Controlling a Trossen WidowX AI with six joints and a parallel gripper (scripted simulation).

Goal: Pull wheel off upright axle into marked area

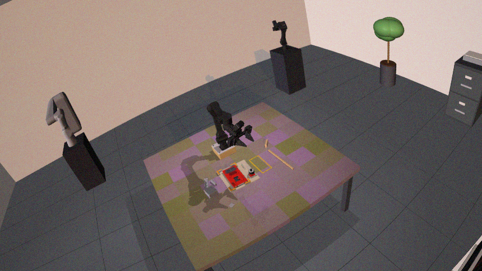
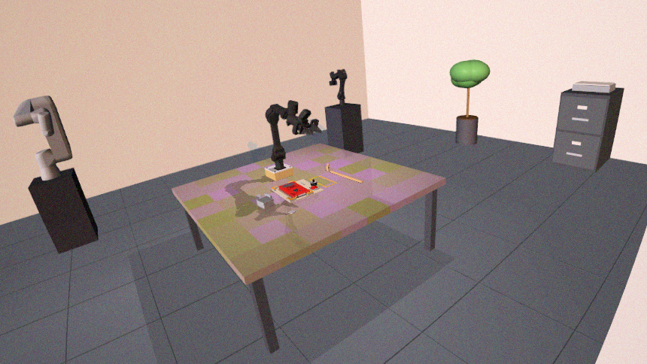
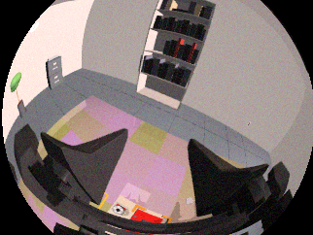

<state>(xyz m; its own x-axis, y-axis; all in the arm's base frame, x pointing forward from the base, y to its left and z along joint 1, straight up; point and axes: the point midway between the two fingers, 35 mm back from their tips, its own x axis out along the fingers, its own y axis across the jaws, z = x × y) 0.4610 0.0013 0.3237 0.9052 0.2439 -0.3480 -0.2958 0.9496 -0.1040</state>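
The wheel is 330 mm below my gripper tip, 130 mm behind it and 20 mm to the left of it. From my gripper tip the other things lie so: small grey block: 350 mm below, 300 mm to the right, 160 mm behind; then long wooden stick: 360 mm below, 260 mm to the left, 130 mm behind; then short wooden peg: 360 mm below, 350 mm behind, 290 mm to the left.
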